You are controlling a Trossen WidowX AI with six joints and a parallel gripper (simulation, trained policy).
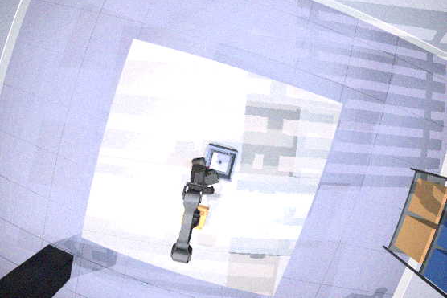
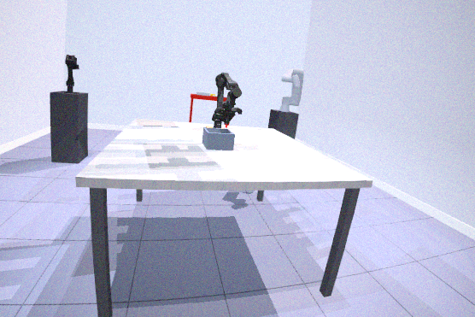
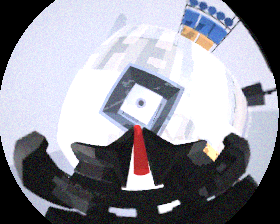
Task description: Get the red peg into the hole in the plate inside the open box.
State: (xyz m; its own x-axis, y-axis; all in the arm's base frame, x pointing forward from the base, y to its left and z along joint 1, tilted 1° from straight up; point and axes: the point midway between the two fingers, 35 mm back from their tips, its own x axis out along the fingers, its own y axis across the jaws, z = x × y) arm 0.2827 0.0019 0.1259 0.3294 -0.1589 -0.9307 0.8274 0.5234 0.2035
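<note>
The pale plate is 90 mm below my gripper tip, 50 mm to the right of it and 30 mm ahead of it. From my gripper tip the other things lie so: red peg (20 mm above, 10 mm to the left, 10 mm behind); then grey box (110 mm below, 50 mm to the right, 30 mm ahead).
</note>
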